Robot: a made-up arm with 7 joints.
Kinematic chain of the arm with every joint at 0, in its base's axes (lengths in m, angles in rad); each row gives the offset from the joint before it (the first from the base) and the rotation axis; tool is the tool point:
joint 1: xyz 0 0 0.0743 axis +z
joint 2: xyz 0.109 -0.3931 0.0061 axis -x
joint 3: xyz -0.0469 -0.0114 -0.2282 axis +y
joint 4: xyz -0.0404 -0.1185 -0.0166 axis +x
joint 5: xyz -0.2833 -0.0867 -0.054 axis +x
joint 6: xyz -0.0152 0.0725 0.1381 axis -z
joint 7: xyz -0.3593 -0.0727 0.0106 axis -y
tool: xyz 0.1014 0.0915 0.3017
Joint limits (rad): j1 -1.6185..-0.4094 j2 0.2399..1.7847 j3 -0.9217..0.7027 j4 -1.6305..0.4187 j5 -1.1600..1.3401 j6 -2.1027..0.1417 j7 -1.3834..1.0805
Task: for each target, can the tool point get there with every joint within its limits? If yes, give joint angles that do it. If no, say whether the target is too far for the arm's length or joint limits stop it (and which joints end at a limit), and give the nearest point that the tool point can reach.
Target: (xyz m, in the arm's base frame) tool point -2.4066 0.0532 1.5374
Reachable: no: too far | nearest point -1.4062 0.0311 0.8123 | short by 1.236 m
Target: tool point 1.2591 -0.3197 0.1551
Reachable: no: joint limits stop it (at a limit: joint 1, joint 2, joint 3, joint 4, joint 6, joint 7) | nearest point 0.3788 -0.2206 0.1988 | short by 0.887 m
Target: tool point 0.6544 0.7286 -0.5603
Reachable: no: joint limits stop it (at a limit: joint 1, joint 2, joint 4, joint 6, joint 7) | nearest point 0.1822 0.4318 -0.1903 | short by 0.669 m
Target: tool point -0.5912 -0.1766 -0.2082
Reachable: yes | joints -0.5831 0.8991 -0.2283 -1.2618 -0.2683 -0.8495 -0.4086
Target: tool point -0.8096 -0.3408 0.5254
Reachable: yes | joints -0.8175 0.8531 0.2610 0.1981 0.6617 -1.3437 -0.1468
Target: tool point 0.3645 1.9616 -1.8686
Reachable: no: too far | nearest point -0.3524 0.7128 -0.7326 | short by 1.834 m
